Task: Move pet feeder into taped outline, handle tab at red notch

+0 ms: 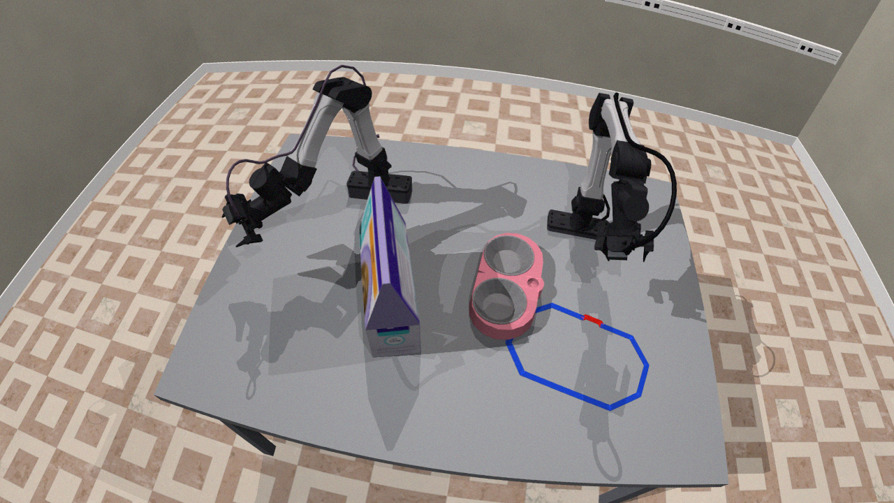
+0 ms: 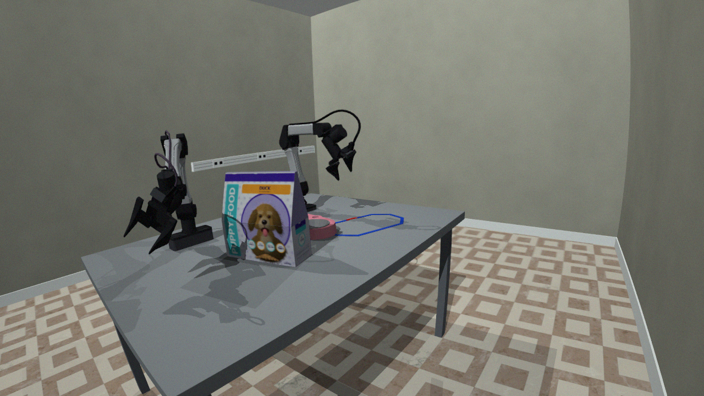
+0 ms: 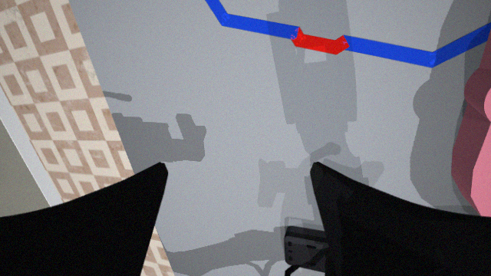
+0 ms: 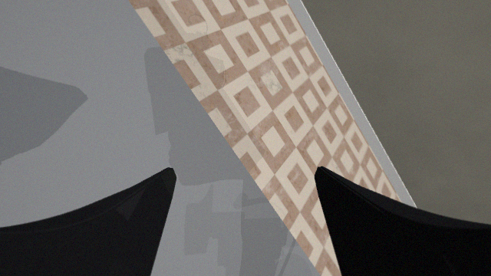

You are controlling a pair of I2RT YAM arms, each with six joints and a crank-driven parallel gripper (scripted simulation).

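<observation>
The pink pet feeder is 270 mm to the right of my left hand and 200 mm below it. From my left hand the other things lie so: blue taped outline: 210 mm below, 160 mm ahead, 50 mm to the right; then puppy food bag: 560 mm to the right, 120 mm ahead, 60 mm below.
</observation>
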